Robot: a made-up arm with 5 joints. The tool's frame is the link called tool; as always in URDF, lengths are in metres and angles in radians. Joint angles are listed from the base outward.
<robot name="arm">
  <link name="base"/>
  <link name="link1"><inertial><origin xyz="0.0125 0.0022 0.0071"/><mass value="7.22"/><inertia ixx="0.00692" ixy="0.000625" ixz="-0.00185" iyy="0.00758" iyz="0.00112" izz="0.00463"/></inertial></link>
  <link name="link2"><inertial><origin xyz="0.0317 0.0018 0.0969"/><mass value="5.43"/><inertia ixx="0.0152" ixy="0" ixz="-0.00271" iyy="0.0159" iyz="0" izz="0.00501"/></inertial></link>
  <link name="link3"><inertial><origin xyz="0.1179 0.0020 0.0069"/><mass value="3.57"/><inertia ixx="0.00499" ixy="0" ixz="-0.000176" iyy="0.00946" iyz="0" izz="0.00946"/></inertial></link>
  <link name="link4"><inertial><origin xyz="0.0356 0.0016 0.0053"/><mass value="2.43"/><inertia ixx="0.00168" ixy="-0.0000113" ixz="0" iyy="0.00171" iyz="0" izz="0.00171"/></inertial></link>
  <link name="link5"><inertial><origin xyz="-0.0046 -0.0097 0.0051"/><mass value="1.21"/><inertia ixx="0.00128" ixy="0" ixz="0" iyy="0.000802" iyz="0" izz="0.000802"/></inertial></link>
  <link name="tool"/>
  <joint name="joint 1" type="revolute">
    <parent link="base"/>
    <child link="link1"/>
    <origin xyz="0.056 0 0.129" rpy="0 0 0"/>
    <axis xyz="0 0 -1"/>
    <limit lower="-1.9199" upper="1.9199"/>
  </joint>
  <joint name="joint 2" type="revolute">
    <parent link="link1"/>
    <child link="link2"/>
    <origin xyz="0.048 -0.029 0.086" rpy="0 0 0"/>
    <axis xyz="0 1 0"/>
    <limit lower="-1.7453" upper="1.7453"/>
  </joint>
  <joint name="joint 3" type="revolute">
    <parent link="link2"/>
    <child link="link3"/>
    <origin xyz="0.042 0 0.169" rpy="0 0 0"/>
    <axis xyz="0 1 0"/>
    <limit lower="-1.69" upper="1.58"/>
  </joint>
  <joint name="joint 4" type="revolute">
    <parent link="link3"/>
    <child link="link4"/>
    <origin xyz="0.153 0 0.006" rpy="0 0 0"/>
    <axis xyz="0 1 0"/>
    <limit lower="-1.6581" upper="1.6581"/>
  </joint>
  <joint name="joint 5" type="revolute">
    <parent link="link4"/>
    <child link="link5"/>
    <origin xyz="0.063 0.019 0" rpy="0 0 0"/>
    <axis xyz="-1 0 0"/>
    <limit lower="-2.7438" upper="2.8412"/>
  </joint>
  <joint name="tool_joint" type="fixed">
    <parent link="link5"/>
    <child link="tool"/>
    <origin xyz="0 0 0" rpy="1.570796 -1.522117 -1.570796"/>
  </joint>
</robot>
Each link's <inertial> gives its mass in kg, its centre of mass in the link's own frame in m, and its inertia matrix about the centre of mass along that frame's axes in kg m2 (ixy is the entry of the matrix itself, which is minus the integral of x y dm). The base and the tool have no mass. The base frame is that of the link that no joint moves.
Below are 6 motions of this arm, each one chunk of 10 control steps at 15 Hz.
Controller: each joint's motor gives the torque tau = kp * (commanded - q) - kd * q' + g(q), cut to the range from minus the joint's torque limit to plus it. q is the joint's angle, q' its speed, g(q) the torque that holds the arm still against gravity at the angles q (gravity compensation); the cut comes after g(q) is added. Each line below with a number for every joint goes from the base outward.
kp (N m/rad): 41 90 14 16 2.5
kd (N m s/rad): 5.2 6.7 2 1.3 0.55
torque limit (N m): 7.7 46 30 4.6 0.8
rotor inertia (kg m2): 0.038 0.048 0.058 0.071 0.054
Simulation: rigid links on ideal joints. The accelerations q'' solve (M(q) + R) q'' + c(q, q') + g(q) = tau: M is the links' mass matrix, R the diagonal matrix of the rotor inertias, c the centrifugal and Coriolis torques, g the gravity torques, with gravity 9.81 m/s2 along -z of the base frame. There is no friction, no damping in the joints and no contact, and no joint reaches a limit. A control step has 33 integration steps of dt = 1/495 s. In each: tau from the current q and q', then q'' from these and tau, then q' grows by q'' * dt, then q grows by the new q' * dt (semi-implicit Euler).
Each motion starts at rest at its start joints. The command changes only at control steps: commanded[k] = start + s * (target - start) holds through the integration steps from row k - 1 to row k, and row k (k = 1, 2, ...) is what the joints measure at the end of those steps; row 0 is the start. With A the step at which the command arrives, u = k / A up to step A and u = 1 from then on. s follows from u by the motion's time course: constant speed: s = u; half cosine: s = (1 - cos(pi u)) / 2; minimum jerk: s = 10 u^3 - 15 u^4 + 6 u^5; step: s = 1 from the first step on.
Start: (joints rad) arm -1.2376 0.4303 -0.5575 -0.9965 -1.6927
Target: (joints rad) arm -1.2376 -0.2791 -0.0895 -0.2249 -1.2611
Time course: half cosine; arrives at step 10
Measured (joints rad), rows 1 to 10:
1: -1.2378 0.4241 -0.5500 -0.9897 -1.6918
2: -1.2385 0.3995 -0.5232 -0.9609 -1.6875
3: -1.2399 0.3480 -0.4753 -0.8994 -1.6763
4: -1.2416 0.2691 -0.4144 -0.8065 -1.6554
5: -1.2434 0.1681 -0.3513 -0.6920 -1.6233
6: -1.2444 0.0542 -0.2953 -0.5700 -1.5805
7: -1.2440 -0.0608 -0.2520 -0.4542 -1.5291
8: -1.2415 -0.1645 -0.2235 -0.3558 -1.4728
9: -1.2373 -0.2455 -0.2090 -0.2834 -1.4163
10: -1.2326 -0.2948 -0.2067 -0.2427 -1.3648

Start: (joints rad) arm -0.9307 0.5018 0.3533 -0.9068 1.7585
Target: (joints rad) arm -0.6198 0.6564 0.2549 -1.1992 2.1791
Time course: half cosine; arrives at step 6
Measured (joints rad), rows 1 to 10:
1: -0.9283 0.5058 0.3504 -0.9137 1.7609
2: -0.9168 0.5215 0.3396 -0.9414 1.7726
3: -0.8888 0.5516 0.3201 -0.9958 1.8011
4: -0.8417 0.5903 0.2962 -1.0673 1.8495
5: -0.7797 0.6275 0.2747 -1.1368 1.9138
6: -0.7130 0.6525 0.2624 -1.1846 1.9838
7: -0.6536 0.6622 0.2601 -1.2040 2.0481
8: -0.6093 0.6623 0.2618 -1.2055 2.0998
9: -0.5828 0.6595 0.2630 -1.2019 2.1374
10: -0.5726 0.6571 0.2623 -1.1993 2.1624

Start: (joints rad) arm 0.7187 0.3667 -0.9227 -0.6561 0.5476
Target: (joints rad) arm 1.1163 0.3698 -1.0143 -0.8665 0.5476
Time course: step
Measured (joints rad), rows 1 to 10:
1: 0.7461 0.3763 -0.9366 -0.7206 0.5481
2: 0.8255 0.3846 -0.9510 -0.8129 0.5492
3: 0.9343 0.3869 -0.9607 -0.8661 0.5498
4: 1.0372 0.3850 -0.9683 -0.8798 0.5494
5: 1.1141 0.3806 -0.9765 -0.8750 0.5480
6: 1.1587 0.3750 -0.9870 -0.8680 0.5464
7: 1.1747 0.3697 -0.9994 -0.8651 0.5450
8: 1.1706 0.3657 -1.0119 -0.8657 0.5443
9: 1.1560 0.3636 -1.0220 -0.8675 0.5442
10: 1.1389 0.3632 -1.0283 -0.8687 0.5448

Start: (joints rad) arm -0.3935 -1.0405 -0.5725 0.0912 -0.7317
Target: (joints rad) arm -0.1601 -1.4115 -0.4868 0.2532 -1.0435
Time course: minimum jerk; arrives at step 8
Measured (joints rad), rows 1 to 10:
1: -0.3925 -1.0424 -0.5703 0.0923 -0.7322
2: -0.3856 -1.0549 -0.5572 0.0994 -0.7355
3: -0.3675 -1.0888 -0.5273 0.1191 -0.7465
4: -0.3365 -1.1480 -0.4873 0.1523 -0.7692
5: -0.2962 -1.2261 -0.4534 0.1920 -0.8049
6: -0.2535 -1.3080 -0.4422 0.2273 -0.8506
7: -0.2155 -1.3763 -0.4609 0.2486 -0.8996
8: -0.1870 -1.4199 -0.5027 0.2531 -0.9448
9: -0.1685 -1.4407 -0.5477 0.2468 -0.9812
10: -0.1581 -1.4466 -0.5785 0.2392 -1.0078

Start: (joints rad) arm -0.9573 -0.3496 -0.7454 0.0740 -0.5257
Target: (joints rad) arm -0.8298 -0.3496 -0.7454 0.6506 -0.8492
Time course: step
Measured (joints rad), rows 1 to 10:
1: -0.9177 -0.3510 -0.7565 0.2241 -0.5521
2: -0.8760 -0.3552 -0.7669 0.4864 -0.6079
3: -0.8517 -0.3556 -0.7636 0.6530 -0.6715
4: -0.8397 -0.3522 -0.7523 0.7051 -0.7305
5: -0.8344 -0.3476 -0.7407 0.6948 -0.7785
6: -0.8324 -0.3442 -0.7323 0.6700 -0.8135
7: -0.8317 -0.3432 -0.7282 0.6535 -0.8368
8: -0.8313 -0.3440 -0.7281 0.6478 -0.8506
9: -0.8309 -0.3458 -0.7308 0.6481 -0.8575
10: -0.8305 -0.3478 -0.7351 0.6499 -0.8599

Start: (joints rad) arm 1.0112 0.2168 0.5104 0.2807 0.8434
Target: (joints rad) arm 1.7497 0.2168 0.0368 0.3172 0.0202
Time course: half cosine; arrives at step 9
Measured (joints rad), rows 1 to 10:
1: 1.0142 0.2173 0.5084 0.2814 0.8415
2: 1.0291 0.2192 0.4992 0.2842 0.8320
3: 1.0663 0.2223 0.4767 0.2895 0.8071
4: 1.1319 0.2260 0.4362 0.2963 0.7603
5: 1.2251 0.2297 0.3763 0.3028 0.6888
6: 1.3387 0.2325 0.3002 0.3073 0.5947
7: 1.4616 0.2330 0.2161 0.3094 0.4847
8: 1.5809 0.2300 0.1353 0.3095 0.3692
9: 1.6830 0.2229 0.0692 0.3082 0.2605
10: 1.7574 0.2134 0.0238 0.3069 0.1692

